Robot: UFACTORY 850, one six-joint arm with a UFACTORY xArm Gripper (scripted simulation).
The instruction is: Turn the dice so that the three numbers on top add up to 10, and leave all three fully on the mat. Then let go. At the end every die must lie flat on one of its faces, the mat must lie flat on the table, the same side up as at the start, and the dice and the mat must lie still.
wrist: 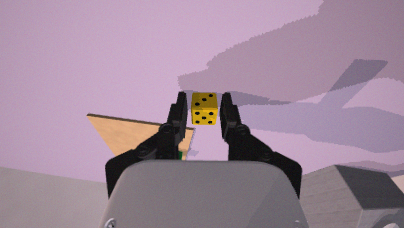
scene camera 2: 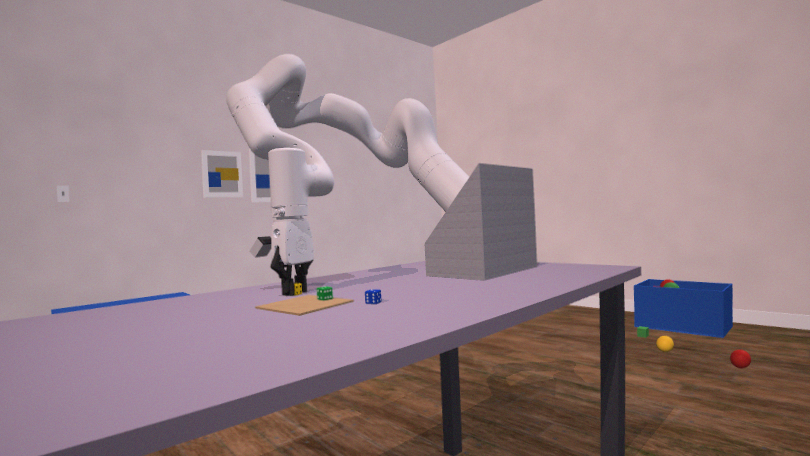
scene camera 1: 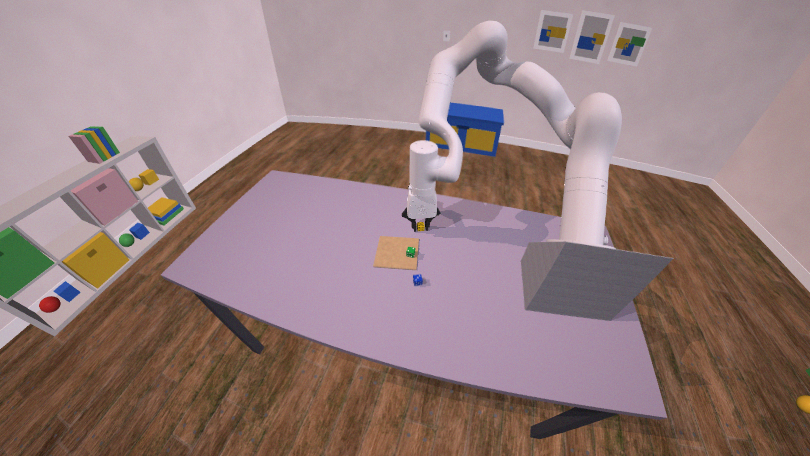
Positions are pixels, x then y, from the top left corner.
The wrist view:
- gripper: 204,102
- tan mat: 121,135
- yellow die: 204,108
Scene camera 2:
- gripper: 294,293
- tan mat: 307,304
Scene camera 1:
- gripper: 420,228
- tan mat: 391,252
